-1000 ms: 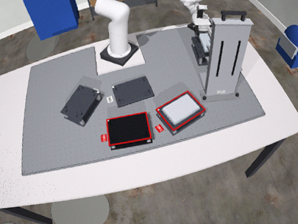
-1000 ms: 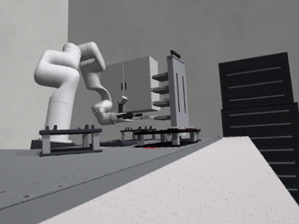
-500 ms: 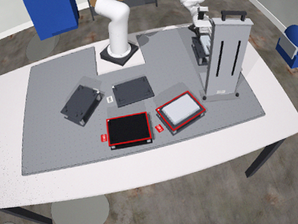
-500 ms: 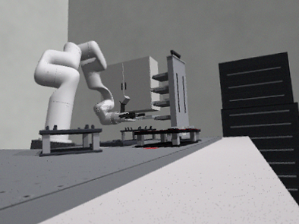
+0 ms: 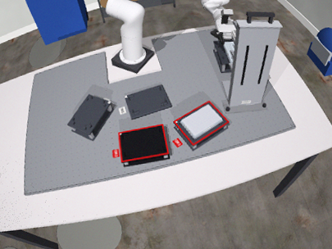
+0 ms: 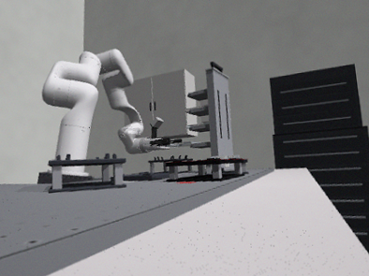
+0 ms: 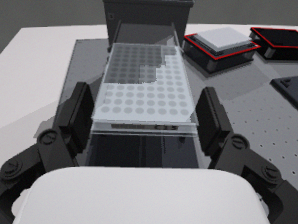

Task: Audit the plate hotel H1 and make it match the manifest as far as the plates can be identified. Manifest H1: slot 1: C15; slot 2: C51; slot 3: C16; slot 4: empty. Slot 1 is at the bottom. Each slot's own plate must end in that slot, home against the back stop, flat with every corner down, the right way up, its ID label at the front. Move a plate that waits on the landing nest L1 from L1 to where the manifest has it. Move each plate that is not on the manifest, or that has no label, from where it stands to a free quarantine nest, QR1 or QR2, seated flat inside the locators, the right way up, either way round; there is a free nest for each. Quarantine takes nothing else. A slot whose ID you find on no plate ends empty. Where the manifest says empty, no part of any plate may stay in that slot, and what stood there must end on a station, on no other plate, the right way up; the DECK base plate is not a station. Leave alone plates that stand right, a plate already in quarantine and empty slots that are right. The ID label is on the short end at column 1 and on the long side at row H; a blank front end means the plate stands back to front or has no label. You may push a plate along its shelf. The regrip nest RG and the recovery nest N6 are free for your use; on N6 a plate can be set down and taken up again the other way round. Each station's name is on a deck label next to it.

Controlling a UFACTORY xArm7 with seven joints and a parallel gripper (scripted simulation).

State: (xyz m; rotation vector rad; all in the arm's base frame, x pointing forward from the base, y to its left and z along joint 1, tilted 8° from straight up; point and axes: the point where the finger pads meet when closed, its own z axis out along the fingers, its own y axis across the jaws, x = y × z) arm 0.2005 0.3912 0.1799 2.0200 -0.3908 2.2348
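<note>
The plate labelled C16 is 150 mm ahead of my hand, 40 mm to the right of it and 120 mm above it. Round my hand: RG label: 130 mm behind, 30 mm to the left, 140 mm below; H1 label: 120 mm ahead, 70 mm to the left, 140 mm below; white plate: 270 mm ahead, 270 mm to the right, 90 mm below.
</note>
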